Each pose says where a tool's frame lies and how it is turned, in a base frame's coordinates. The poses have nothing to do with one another.
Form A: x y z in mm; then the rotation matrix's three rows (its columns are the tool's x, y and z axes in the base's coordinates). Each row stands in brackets.
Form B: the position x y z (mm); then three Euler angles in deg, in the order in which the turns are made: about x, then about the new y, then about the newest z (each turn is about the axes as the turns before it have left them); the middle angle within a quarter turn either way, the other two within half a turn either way. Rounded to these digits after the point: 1 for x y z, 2 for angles.
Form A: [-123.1, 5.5, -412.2], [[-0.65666, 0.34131, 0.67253], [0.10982, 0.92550, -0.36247], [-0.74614, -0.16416, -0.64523]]
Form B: -123.1, 5.5, -412.2, 150.67, 42.26, -152.54
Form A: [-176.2, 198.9, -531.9], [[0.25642, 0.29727, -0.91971], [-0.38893, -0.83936, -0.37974], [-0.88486, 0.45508, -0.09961]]
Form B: -176.2, 198.9, -531.9, 104.70, -66.88, -49.22
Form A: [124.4, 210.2, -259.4], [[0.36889, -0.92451, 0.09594], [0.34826, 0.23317, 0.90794], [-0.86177, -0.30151, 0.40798]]
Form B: 124.4, 210.2, -259.4, -65.80, 5.51, 68.25
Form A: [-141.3, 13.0, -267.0], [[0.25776, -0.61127, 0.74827], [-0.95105, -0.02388, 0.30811], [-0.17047, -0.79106, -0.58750]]
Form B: -141.3, 13.0, -267.0, -152.33, 48.44, 67.14
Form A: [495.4, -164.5, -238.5], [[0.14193, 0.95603, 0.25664], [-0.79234, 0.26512, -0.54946], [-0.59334, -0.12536, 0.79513]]
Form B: 495.4, -164.5, -238.5, 34.65, 14.87, -81.56
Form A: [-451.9, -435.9, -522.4], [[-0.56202, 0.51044, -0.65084], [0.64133, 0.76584, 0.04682], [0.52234, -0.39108, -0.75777]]
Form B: -451.9, -435.9, -522.4, -176.46, -40.60, -137.75
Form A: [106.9, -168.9, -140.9], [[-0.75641, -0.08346, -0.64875], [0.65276, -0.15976, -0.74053], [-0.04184, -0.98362, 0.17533]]
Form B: 106.9, -168.9, -140.9, 76.68, -40.45, 173.70
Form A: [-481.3, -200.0, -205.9], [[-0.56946, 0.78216, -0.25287], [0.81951, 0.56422, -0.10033], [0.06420, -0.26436, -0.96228]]
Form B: -481.3, -200.0, -205.9, 174.05, -14.65, -126.06
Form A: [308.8, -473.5, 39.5], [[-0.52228, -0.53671, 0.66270], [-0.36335, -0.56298, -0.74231], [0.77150, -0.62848, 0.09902]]
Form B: 308.8, -473.5, 39.5, 82.40, 41.51, 134.22
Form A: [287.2, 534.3, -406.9], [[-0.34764, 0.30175, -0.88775], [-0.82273, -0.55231, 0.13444], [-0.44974, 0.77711, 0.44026]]
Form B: 287.2, 534.3, -406.9, -16.98, -62.59, -139.04
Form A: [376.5, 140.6, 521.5], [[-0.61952, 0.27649, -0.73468], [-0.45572, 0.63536, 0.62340], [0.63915, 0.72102, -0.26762]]
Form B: 376.5, 140.6, 521.5, -113.23, -47.28, -155.95
